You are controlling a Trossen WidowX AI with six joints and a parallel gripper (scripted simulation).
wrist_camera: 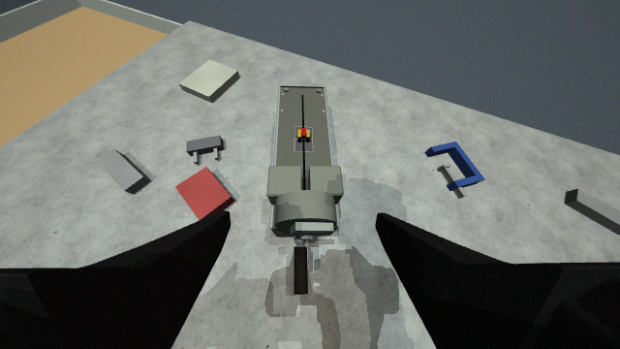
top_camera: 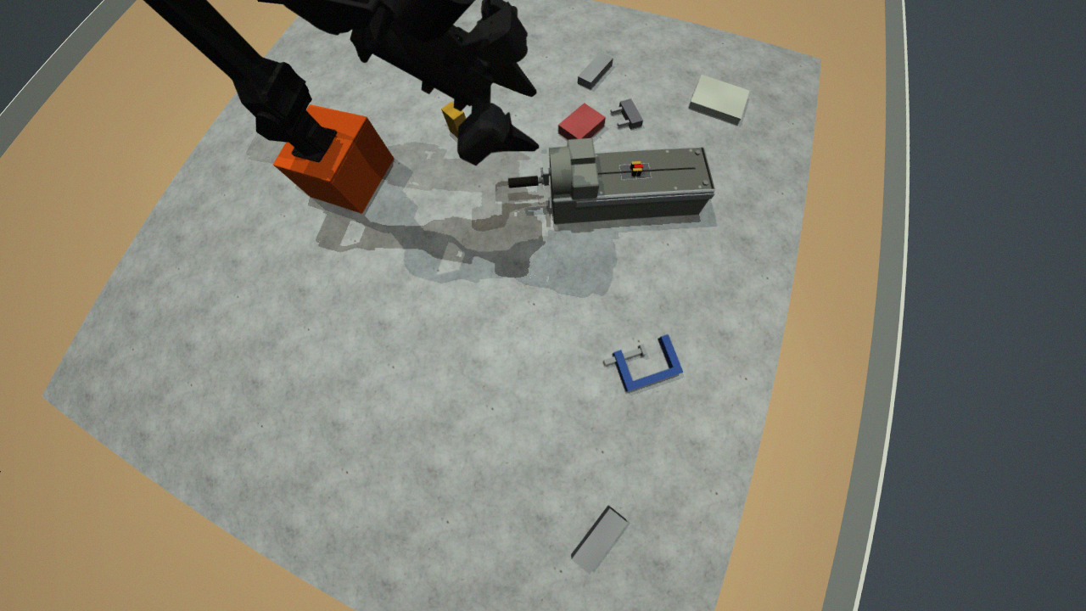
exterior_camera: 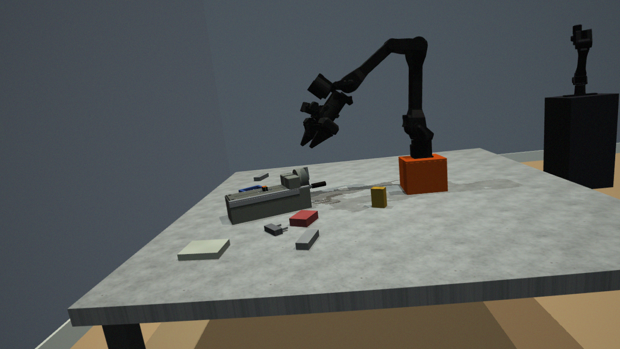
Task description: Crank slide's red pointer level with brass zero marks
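Now: gripper tip 3 cm past the black crank handle, 1 cm to the left of it and 14 cm above it. The rest, counted from my gripper tip: red pointer (14 cm ahead, 6 cm to the left, 11 cm below); yellow block (21 cm behind, 10 cm to the left, 17 cm below); red block (1 cm ahead, 18 cm to the left, 18 cm below).
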